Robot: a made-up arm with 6 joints.
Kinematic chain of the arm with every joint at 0, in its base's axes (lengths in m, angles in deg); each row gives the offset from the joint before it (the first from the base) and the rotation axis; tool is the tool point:
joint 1: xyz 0 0 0.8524 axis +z
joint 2: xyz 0.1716 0 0 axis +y
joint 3: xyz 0 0 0.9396 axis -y
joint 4: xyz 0 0 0.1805 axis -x
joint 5: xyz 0.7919 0 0 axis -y
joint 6: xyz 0.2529 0 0 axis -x
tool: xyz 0 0 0
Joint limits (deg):
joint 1: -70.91..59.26
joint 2: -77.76..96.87
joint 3: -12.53..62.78
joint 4: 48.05..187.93
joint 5: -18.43..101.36
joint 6: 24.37..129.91
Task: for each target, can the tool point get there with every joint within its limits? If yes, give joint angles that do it. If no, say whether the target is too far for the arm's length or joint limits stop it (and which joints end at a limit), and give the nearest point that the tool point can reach.
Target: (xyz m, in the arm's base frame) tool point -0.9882 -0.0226 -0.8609
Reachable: no: joint limits stop it (at a limit: joint 1, joint 2, joint 3, joint 4) | nearest point 0.2359 -0.7539 -0.1856 | short by 1.578 m
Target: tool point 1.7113 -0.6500 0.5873
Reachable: yes | joints -27.08 69.84 20.11 83.38 52.89 36.33
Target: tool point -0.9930 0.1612 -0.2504
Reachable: no: joint limits stop it (at a limit: joint 1, joint 2, joint 3) | nearest point 0.2895 0.7628 -0.0945 | short by 1.425 m
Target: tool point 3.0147 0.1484 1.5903
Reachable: no: too far | nearest point 2.0962 0.1032 1.3519 | short by 0.950 m
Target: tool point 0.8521 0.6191 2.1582
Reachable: yes | joints 27.56 9.45 38.67 142.20 85.92 39.87
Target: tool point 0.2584 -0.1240 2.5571
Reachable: yes | joints -46.45 -27.55 24.61 122.58 28.54 88.51
